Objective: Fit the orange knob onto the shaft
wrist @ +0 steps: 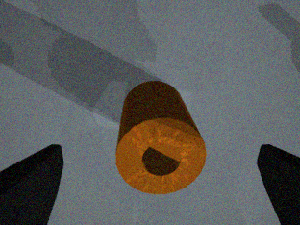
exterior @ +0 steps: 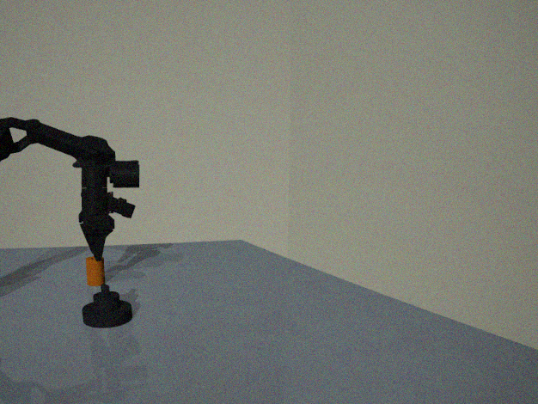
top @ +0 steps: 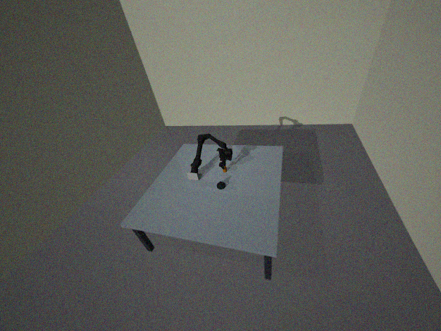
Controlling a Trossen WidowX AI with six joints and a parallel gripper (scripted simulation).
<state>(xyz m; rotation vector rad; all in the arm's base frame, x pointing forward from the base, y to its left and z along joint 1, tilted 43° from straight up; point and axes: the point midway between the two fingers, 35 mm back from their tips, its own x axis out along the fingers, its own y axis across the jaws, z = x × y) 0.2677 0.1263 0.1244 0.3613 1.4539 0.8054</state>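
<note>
My gripper tip is now 3 cm above the orange knob. Also, from my gripper tip: dark round pedestal (5 cm ahead, 22 cm to the right, 3 cm below).
</note>
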